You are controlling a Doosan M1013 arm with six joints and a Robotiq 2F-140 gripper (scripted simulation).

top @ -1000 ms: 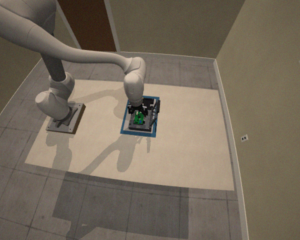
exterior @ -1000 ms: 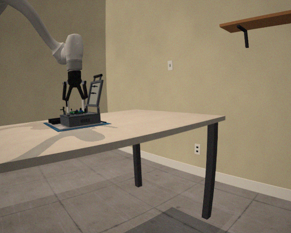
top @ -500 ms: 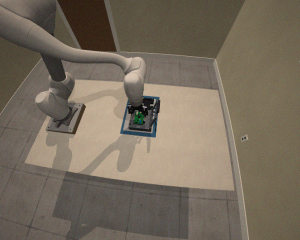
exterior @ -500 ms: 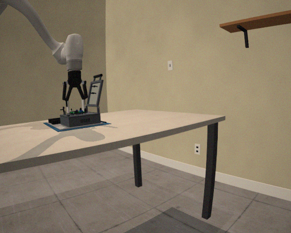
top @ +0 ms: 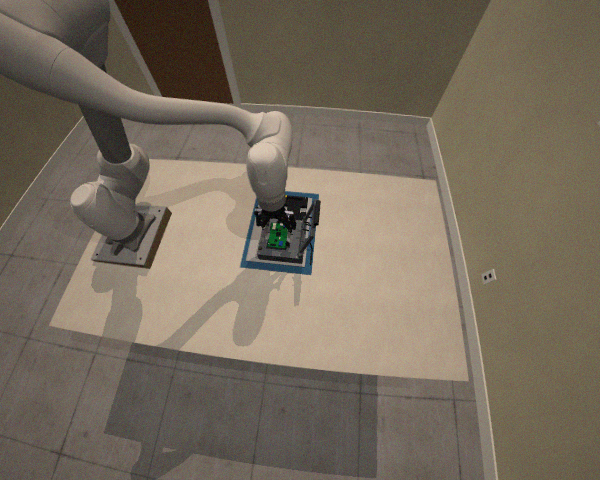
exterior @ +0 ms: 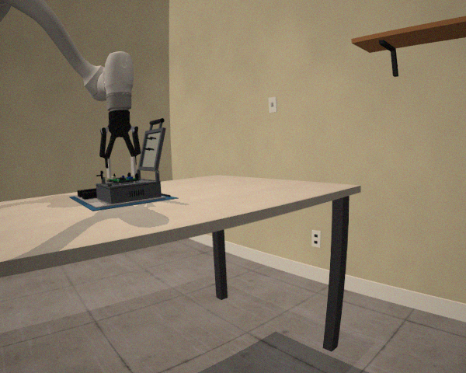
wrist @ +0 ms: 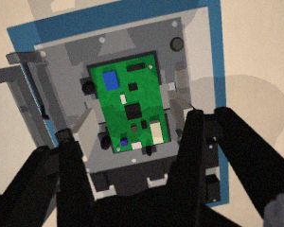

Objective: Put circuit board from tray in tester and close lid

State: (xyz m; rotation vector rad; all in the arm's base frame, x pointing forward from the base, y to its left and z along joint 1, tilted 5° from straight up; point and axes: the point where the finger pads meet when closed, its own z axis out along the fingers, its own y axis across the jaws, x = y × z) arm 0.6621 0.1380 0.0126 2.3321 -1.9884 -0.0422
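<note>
The pin plate is 4 cm below my hand and 1 cm to the left of it. Also, from my hand: latch hook (7 cm behind, 5 cm to the left, 2 cm below); tester (4 cm to the left, 2 cm ahead, 1 cm above); tester lid (12 cm ahead, 8 cm above, 2 cm to the left).
</note>
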